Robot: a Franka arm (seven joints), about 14 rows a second.
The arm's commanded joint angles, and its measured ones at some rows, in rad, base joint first. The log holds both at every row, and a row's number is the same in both.
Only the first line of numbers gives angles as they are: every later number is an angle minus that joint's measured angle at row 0.
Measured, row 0:
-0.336, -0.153, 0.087, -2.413, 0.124, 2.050, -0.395
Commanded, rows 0 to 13:
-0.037, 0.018, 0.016, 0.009, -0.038, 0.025, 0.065
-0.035, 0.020, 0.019, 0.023, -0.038, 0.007, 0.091
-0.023, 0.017, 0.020, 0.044, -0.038, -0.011, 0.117
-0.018, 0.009, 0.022, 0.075, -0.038, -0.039, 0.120
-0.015, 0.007, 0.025, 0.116, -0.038, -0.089, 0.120
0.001, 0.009, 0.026, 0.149, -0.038, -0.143, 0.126
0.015, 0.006, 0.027, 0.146, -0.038, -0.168, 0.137
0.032, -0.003, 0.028, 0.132, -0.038, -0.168, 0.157
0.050, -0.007, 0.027, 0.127, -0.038, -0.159, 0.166
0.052, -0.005, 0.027, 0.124, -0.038, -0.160, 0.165
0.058, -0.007, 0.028, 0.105, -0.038, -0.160, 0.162
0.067, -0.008, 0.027, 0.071, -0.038, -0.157, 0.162
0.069, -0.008, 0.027, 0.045, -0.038, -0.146, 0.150
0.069, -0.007, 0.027, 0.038, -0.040, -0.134, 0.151
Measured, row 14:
0.059, 0.005, 0.032, 0.075, -0.026, -0.151, 0.148
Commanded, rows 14 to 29:
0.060, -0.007, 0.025, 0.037, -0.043, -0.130, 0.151
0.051, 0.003, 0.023, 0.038, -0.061, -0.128, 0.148
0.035, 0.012, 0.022, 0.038, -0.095, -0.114, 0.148
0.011, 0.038, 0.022, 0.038, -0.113, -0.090, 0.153
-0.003, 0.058, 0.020, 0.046, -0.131, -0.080, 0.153
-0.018, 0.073, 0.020, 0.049, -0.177, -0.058, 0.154
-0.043, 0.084, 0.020, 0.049, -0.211, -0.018, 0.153
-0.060, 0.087, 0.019, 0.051, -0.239, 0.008, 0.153
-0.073, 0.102, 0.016, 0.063, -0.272, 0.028, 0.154
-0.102, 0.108, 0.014, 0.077, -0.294, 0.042, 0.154
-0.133, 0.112, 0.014, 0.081, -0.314, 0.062, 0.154
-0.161, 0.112, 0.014, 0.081, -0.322, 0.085, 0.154
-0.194, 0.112, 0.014, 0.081, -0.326, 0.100, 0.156
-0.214, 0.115, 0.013, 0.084, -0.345, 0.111, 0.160
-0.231, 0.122, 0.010, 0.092, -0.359, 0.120, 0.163
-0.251, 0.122, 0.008, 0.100, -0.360, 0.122, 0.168
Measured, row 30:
-0.210, 0.105, -0.003, 0.075, -0.336, 0.104, 0.148
